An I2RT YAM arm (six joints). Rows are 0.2 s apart.
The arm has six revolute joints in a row. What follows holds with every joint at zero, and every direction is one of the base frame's. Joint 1 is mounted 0.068 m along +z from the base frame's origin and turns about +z. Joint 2 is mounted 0.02 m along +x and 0.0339 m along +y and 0.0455 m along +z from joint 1 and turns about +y. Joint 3 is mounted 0.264 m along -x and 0.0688 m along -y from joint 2 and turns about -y. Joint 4 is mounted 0.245 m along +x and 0.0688 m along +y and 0.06 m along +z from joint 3 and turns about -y. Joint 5 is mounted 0.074 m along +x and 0.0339 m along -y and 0.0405 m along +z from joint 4 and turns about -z. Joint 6 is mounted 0.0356 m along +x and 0.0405 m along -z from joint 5 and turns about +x. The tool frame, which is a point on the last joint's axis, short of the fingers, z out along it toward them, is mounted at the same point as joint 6; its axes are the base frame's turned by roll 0, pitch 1.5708 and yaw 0 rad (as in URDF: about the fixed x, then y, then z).
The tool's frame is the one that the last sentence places.
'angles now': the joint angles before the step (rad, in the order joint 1, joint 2, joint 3, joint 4, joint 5, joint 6). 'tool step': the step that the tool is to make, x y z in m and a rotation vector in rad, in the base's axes. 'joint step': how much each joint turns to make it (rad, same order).
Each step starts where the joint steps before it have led.
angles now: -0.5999, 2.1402, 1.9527, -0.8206, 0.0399, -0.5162
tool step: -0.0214, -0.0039, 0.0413, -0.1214, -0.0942, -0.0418
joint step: -0.0301, -0.1161, -0.0500, 0.0820, 0.0430, -0.0172
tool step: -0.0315, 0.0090, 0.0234, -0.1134, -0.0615, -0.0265
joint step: -0.0230, -0.1632, -0.1693, 0.1270, 0.0412, -0.0353
